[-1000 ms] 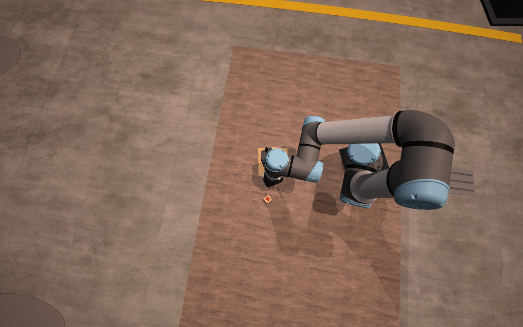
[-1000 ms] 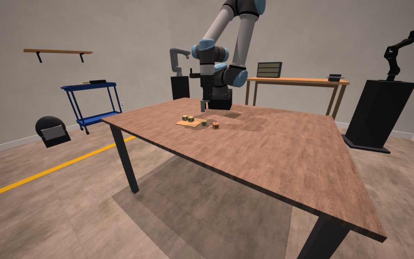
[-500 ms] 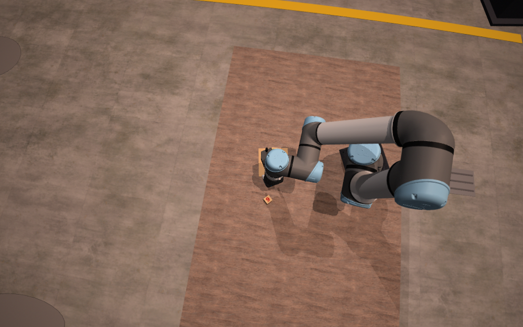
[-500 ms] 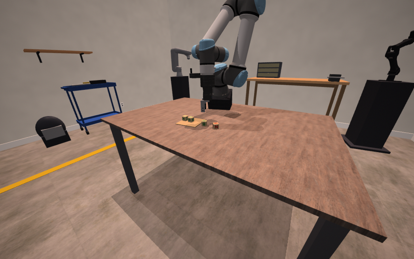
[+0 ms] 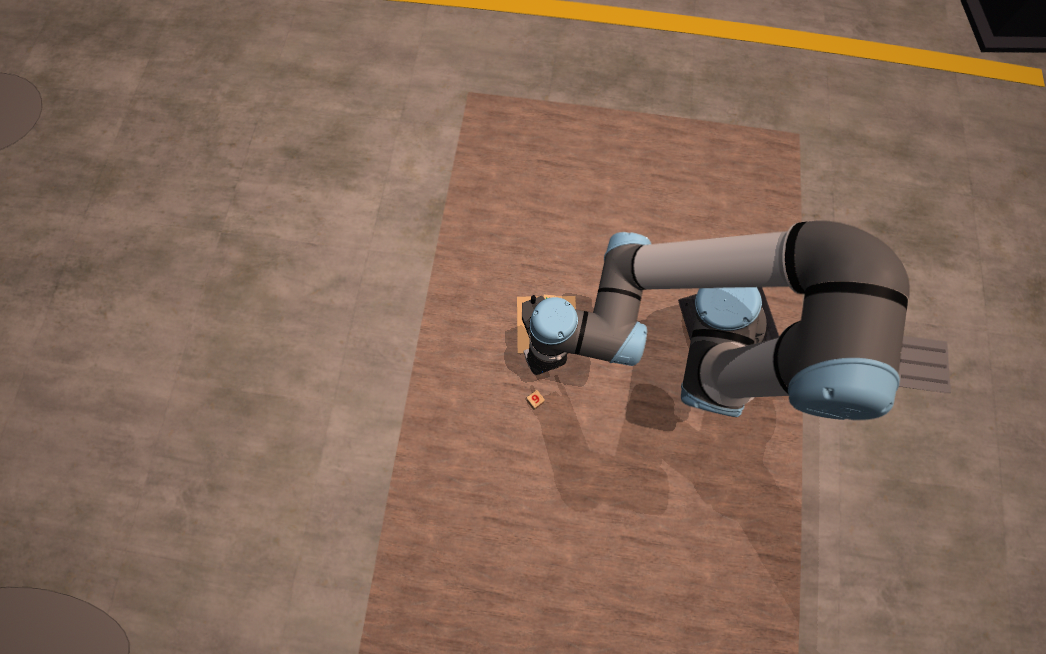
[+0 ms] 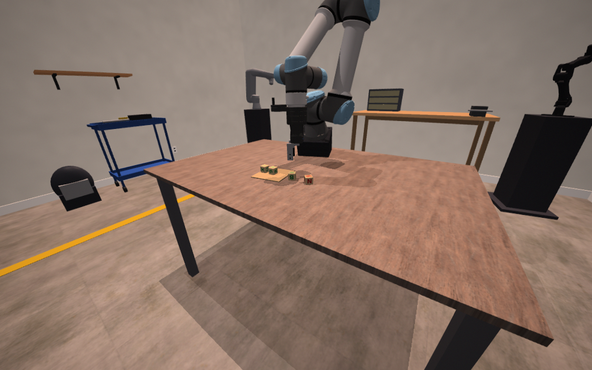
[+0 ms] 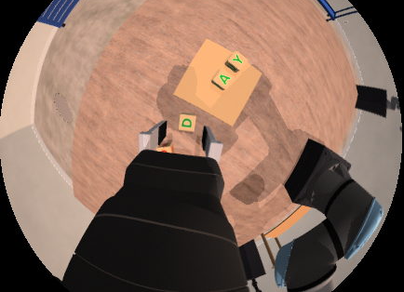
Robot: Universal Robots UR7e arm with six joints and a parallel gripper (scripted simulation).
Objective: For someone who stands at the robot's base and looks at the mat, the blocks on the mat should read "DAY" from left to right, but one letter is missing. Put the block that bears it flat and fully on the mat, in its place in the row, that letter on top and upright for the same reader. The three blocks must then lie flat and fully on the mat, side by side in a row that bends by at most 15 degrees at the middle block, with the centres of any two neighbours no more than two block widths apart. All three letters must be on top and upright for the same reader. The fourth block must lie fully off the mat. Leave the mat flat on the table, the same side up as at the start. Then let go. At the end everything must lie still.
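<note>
Right now the D block is 90 mm below my hand. Also, from my hand: mat: 20 mm behind, 100 mm to the right, 110 mm below.
</note>
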